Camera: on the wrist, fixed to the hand. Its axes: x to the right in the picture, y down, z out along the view.
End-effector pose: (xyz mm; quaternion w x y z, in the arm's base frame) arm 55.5 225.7 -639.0 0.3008 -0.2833 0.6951 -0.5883
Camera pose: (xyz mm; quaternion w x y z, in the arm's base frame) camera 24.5 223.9 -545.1 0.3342 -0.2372 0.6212 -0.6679
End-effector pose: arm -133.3 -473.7 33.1 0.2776 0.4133 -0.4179 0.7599
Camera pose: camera -83.3 -397.6 71.7 0.2216 0.4381 -0.3236 0.8089
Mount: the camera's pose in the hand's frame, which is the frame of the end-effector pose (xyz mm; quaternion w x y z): 13.8 -91.8 -34.1 0.9925 0.1221 0.0042 0.0068
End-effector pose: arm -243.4 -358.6 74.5 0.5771 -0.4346 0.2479 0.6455
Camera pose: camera -145.2 -359.9 62.4 0.6204 -0.3619 0.3302 0.6125
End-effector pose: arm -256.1 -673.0 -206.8 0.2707 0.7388 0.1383 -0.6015
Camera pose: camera -273.7 -580.5 -237.1 0.1820 0.7698 0.0599 -0.6089
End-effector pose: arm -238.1 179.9 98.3 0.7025 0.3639 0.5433 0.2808
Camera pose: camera -267.7 144.8 10.7 0.6486 0.4495 0.5740 0.2187
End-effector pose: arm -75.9 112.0 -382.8 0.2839 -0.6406 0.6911 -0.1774
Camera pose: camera -25.2 83.7 -302.7 0.3583 -0.5957 0.6698 -0.2612
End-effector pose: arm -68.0 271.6 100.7 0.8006 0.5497 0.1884 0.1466
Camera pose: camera -69.0 273.4 1.8 0.7256 0.6439 0.2045 0.1302
